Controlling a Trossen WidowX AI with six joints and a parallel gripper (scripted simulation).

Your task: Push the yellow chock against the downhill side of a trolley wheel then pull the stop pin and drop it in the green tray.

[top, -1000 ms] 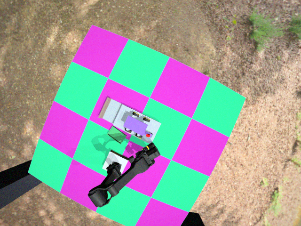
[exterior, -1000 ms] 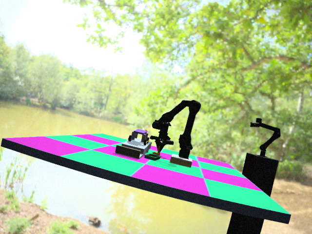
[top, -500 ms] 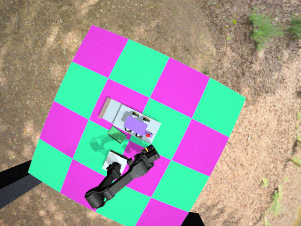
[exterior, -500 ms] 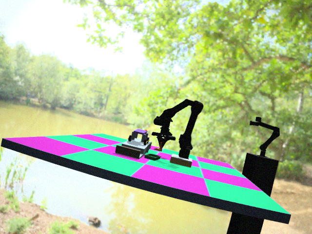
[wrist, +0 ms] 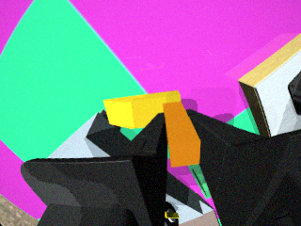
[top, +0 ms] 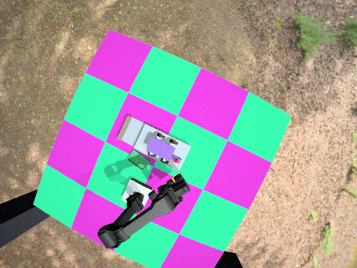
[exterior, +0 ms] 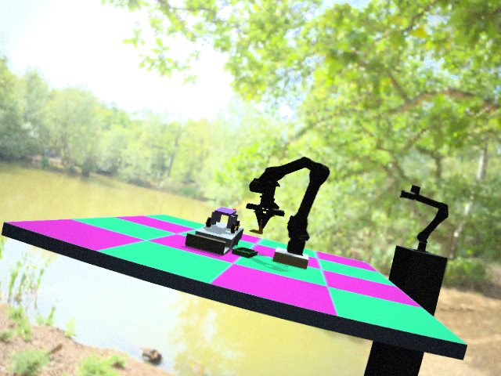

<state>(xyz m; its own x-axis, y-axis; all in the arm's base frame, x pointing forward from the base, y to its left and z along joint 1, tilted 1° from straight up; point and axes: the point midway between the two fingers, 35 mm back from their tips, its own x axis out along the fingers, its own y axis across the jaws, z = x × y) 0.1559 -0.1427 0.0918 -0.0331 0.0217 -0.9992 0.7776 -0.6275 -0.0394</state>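
Right now the red-headed stop pin is 14 cm ahead of my gripper tip, 2 cm above it and 1 cm to the right of it. Round my gripper tip: yellow chock 2 cm ahead, 1 cm to the right, 1 cm below; then grey ramp 17 cm ahead, 9 cm to the left, 6 cm below; then purple-topped trolley 17 cm ahead, 8 cm to the left.
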